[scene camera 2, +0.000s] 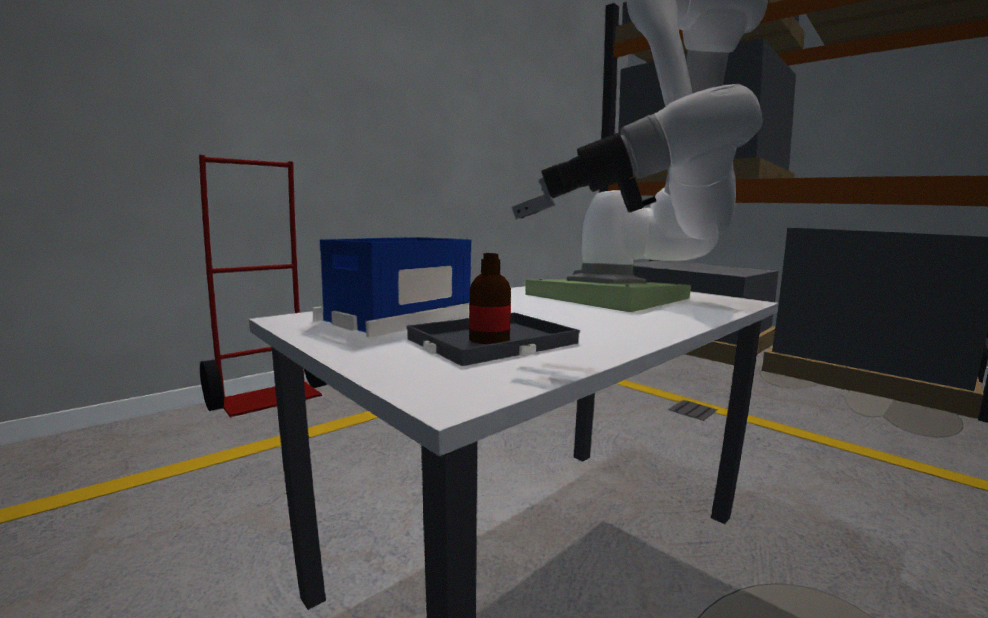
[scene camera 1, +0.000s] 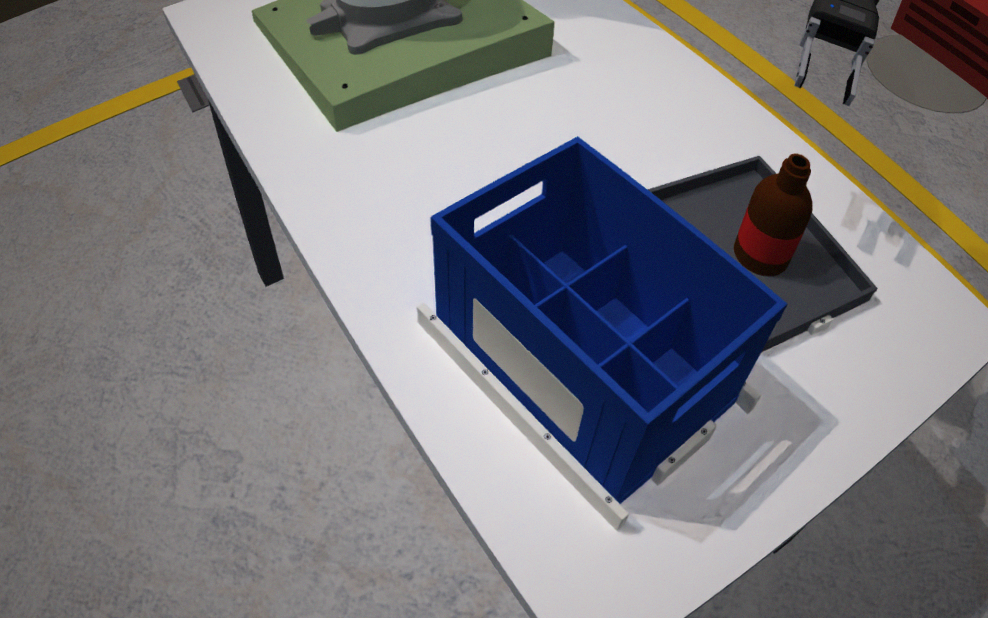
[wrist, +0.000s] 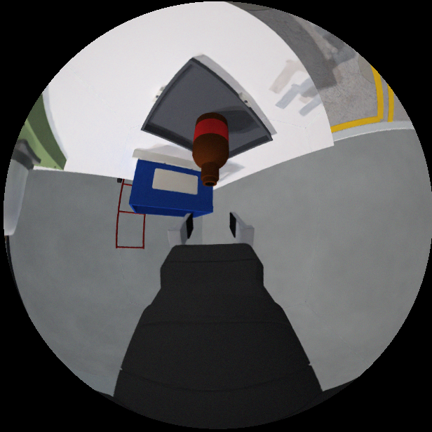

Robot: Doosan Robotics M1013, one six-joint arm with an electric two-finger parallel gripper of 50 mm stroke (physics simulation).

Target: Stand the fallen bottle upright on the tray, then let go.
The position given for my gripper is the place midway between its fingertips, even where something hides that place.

Observation:
In view: my gripper [scene camera 1: 824, 91] and a brown bottle [scene camera 1: 780, 208].
The brown bottle is seen too in scene camera 2 [scene camera 2: 490, 294] and in the wrist view [wrist: 210, 150]. My gripper shows as well in scene camera 2 [scene camera 2: 516, 213] and in the wrist view [wrist: 211, 220].

